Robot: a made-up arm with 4 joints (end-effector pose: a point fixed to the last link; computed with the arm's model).
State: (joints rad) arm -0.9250 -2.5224 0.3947 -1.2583
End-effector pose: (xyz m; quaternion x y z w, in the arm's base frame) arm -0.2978 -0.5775 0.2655 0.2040 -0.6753 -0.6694 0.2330
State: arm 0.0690 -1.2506 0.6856 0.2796
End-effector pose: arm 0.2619 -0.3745 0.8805 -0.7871 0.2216 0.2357 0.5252
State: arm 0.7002 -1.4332 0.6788 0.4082
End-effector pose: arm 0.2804 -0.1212 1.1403 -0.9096 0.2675 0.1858 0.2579
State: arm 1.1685 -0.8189 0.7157 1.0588
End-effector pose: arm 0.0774 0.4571 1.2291 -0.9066 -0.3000 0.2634 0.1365
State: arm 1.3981 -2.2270 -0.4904 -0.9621
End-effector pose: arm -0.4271 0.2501 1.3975 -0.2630 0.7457 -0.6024 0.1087
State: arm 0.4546 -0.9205 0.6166 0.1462
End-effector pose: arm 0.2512 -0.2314 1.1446 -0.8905 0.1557 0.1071 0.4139
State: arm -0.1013 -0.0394 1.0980 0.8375
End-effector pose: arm -0.0668 -0.1913 1.1278 -0.7007 -0.5276 -0.0378 0.4787
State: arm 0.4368 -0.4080 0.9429 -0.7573
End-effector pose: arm 0.2262 -0.3163 1.1615 -0.9076 0.3350 -0.0113 0.2528
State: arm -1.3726 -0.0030 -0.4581 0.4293
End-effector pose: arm -0.1210 -0.1864 -0.1127 0.3450 0.0610 -0.4220 0.8362
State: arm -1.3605 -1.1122 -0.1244 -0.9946
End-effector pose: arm -0.3186 0.0343 -0.1126 0.1138 0.5368 0.5731 0.6087
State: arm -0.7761 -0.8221 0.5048 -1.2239
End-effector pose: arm -0.0998 -0.4771 0.1227 -0.3600 0.6250 0.4370 0.5374
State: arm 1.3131 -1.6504 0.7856 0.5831
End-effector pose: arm 0.2781 0.2019 1.1649 0.9337 -0.3189 -0.1593 0.0319
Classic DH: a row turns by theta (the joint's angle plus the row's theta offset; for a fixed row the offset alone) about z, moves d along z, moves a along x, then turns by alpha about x. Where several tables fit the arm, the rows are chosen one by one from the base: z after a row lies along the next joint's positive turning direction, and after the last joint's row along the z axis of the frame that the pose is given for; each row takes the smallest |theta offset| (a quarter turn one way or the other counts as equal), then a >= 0, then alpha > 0; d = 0 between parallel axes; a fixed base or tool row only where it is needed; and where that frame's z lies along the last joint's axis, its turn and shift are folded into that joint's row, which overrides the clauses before.
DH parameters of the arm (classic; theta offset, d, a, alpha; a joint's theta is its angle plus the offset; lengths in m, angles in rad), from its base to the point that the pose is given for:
base (fixed): -1.4892 0.6503 -0.1745 1.45
joint 1: -1.2723 0.183 -0.0161 -1.7091
joint 2: 0.0939 0.4415 0.0553 1.8219
joint 3: -0.2852 0.025 0.0056 -1.5708
joint 4: -1.428 0.5354 -0.2607 2.5831
tool (fixed): 2.9354 0.2654 0 0

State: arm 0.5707 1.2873 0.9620 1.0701
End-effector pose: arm -0.4166 -0.1976 1.1164 -0.2728 -0.9474 -0.1666 0.0152
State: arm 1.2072 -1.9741 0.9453 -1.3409
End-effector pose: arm -0.0189 0.0420 1.4966 0.2502 -0.8322 0.1924 0.4559
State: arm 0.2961 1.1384 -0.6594 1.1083
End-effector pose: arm 0.0859 -0.5980 0.9359 0.2700 -0.7181 -0.3135 0.5596
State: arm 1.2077 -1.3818 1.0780 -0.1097
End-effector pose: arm 0.2696 0.0639 1.1759 0.8622 -0.4489 -0.1134 0.2056
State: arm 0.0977 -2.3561 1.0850 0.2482
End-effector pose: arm 0.0702 -0.4067 0.5644 -0.5516 0.5351 0.6081 0.1991
